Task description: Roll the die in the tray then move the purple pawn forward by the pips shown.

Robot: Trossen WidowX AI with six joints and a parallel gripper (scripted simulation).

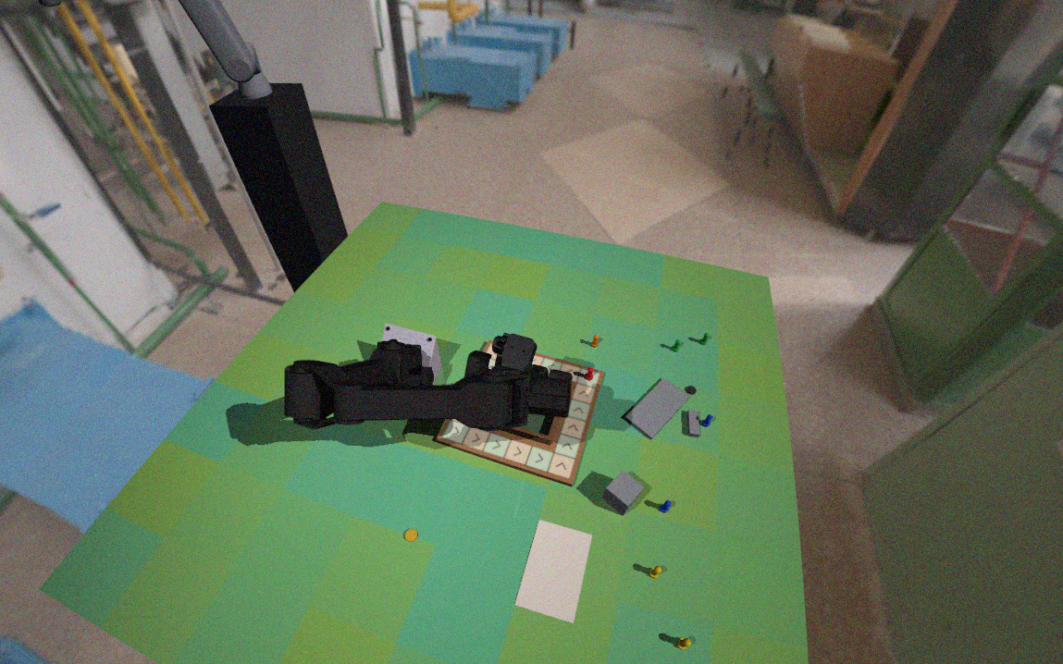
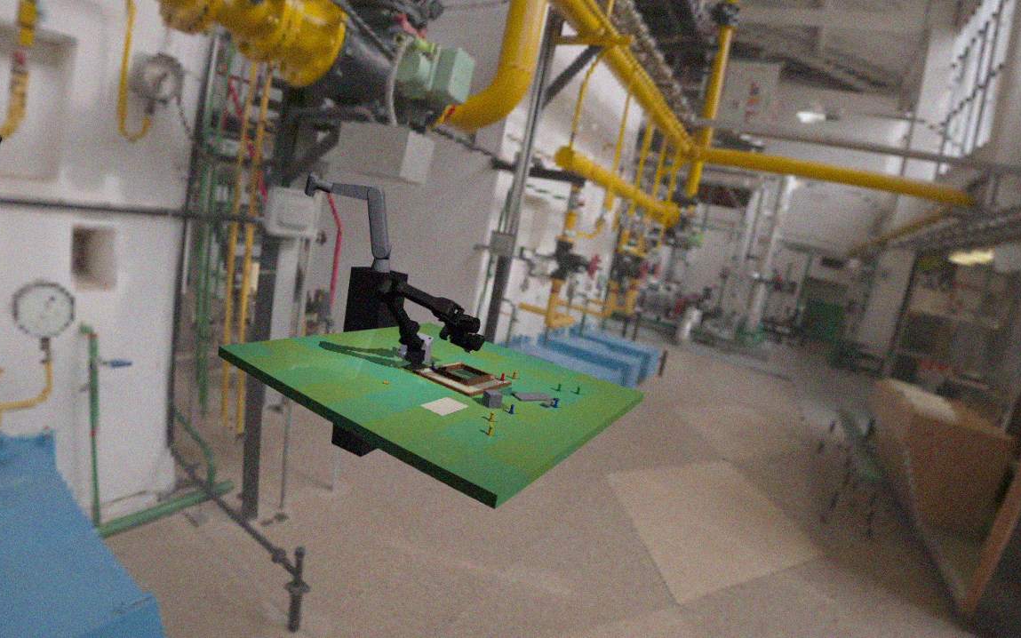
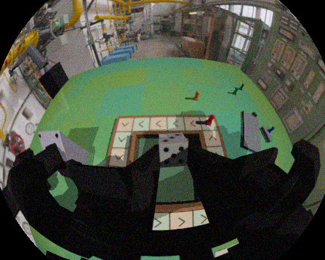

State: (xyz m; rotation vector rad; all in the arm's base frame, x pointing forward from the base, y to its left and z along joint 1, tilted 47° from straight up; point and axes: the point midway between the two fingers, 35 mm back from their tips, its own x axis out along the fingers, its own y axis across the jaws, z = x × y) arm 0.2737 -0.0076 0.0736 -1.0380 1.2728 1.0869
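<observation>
My gripper tip is now right at the white die. Also, from my gripper tip: tray (120 mm below); then purple pawn (120 mm behind, 50 mm to the right, 100 mm below); then red pawn (130 mm ahead, 90 mm to the left, 100 mm below).
</observation>
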